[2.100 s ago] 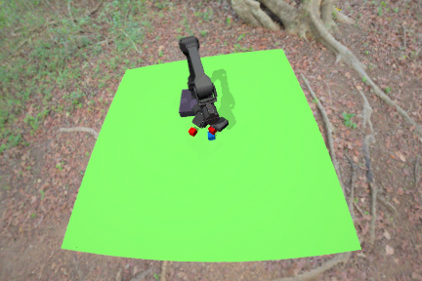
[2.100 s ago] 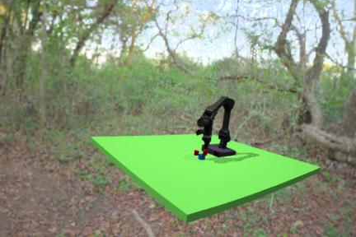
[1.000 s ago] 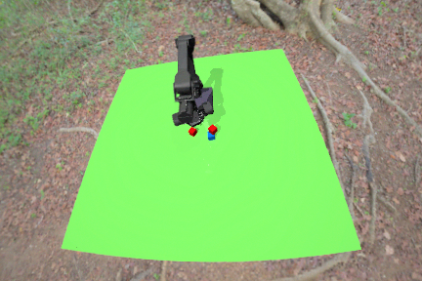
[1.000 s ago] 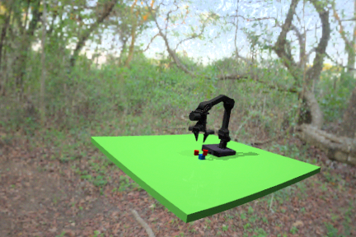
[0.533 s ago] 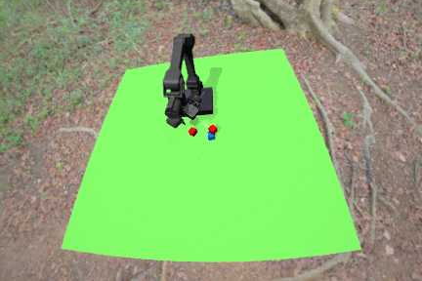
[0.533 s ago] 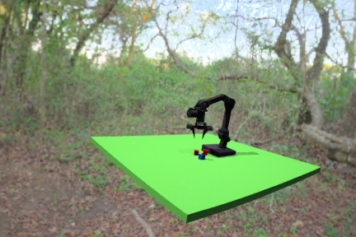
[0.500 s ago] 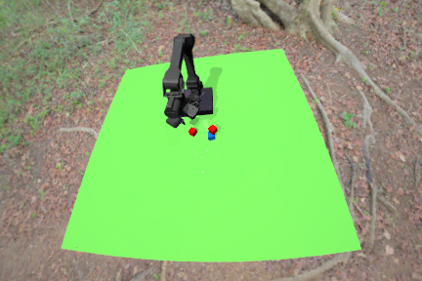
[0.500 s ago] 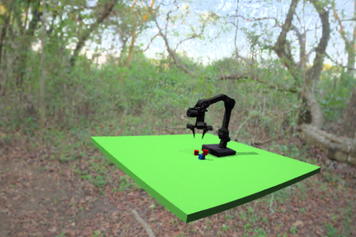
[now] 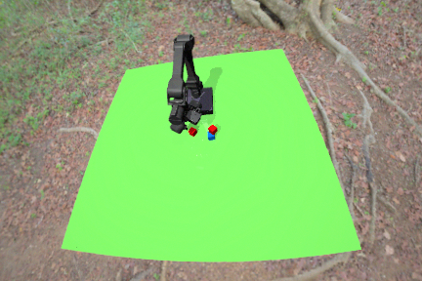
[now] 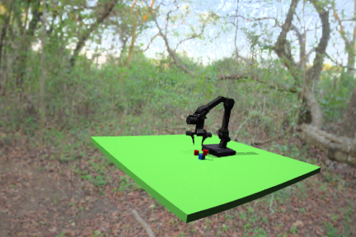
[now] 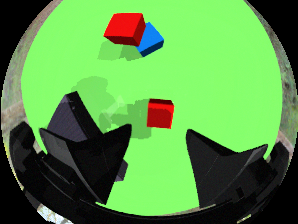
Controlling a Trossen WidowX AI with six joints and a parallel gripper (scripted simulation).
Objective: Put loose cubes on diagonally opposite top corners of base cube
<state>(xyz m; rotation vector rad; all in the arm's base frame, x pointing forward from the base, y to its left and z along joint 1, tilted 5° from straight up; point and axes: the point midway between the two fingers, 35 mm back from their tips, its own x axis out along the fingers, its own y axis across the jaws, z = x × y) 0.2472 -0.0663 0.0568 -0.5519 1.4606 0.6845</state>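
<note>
My gripper tip is now 5 cm short of the blue base cube, 9 cm to the right of it and 5 cm above it.
</note>
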